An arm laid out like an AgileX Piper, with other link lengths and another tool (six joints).
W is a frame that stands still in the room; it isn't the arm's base.
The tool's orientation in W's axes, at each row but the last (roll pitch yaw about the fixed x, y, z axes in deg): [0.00, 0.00, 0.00]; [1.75, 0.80, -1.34]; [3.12, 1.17, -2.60]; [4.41, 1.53, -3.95]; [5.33, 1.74, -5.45]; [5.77, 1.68, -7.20]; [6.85, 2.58, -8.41]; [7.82, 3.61, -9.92]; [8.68, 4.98, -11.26]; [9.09, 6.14, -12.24]
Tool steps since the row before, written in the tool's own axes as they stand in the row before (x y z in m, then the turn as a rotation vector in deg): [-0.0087, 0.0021, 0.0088, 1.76, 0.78, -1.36]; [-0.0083, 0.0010, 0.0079, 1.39, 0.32, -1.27]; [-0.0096, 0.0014, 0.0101, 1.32, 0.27, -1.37]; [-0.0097, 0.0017, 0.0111, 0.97, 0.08, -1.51]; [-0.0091, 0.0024, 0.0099, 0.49, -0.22, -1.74]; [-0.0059, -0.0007, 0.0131, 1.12, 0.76, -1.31]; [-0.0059, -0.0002, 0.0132, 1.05, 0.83, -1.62]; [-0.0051, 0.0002, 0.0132, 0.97, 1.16, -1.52]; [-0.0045, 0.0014, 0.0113, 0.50, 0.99, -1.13]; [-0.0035, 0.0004, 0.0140, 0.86, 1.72, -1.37]
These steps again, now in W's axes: [-0.0087, 0.0021, 0.0088, 1.76, 0.78, -1.36]; [-0.0082, 0.0009, 0.0080, 1.38, 0.33, -1.28]; [-0.0093, 0.0013, 0.0104, 1.31, 0.29, -1.38]; [-0.0093, 0.0015, 0.0115, 0.94, 0.13, -1.52]; [-0.0086, 0.0023, 0.0104, 0.43, -0.10, -1.77]; [-0.0057, -0.0013, 0.0131, 1.19, 0.75, -1.26]; [-0.0055, -0.0010, 0.0133, 1.12, 0.86, -1.56]; [-0.0045, -0.0008, 0.0134, 1.10, 1.18, -1.41]; [-0.0035, 0.0004, 0.0117, 0.63, 1.05, -1.01]; [-0.0023, -0.0014, 0.0142, 1.13, 1.71, -1.17]
